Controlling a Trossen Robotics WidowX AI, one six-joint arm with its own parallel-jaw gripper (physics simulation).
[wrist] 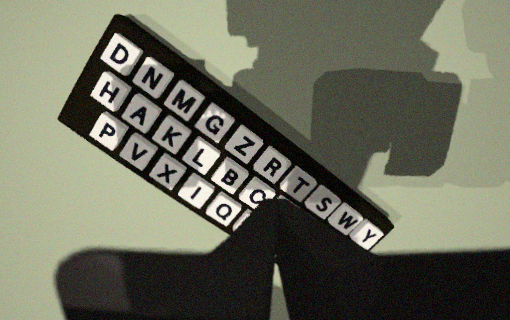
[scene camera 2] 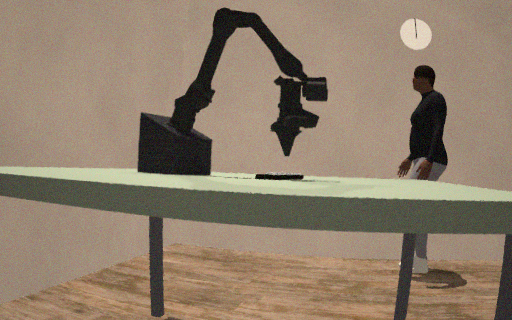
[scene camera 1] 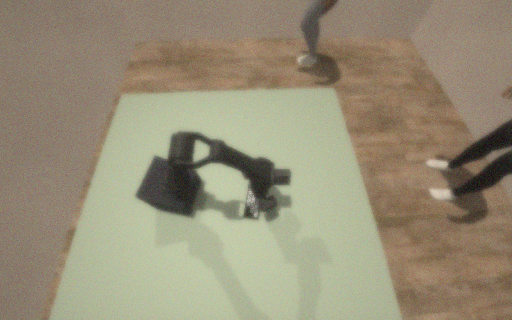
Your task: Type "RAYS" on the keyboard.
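Observation:
A black keyboard with white letter keys lies flat on the table, slanting down to the right in the wrist view. In that view the R key, A key, Y key and S key show. My gripper is shut and empty, pointing down, its tips a little above the keyboard. In the wrist view the tips show just right of the partly covered C key, below R and T. The fingers hide the lower right part of the keyboard.
The arm's dark base stands on the pale green table, left of the keyboard. Arm shadows fall across the table. A person stands beyond the table, and legs of two people show around it in scene camera 1.

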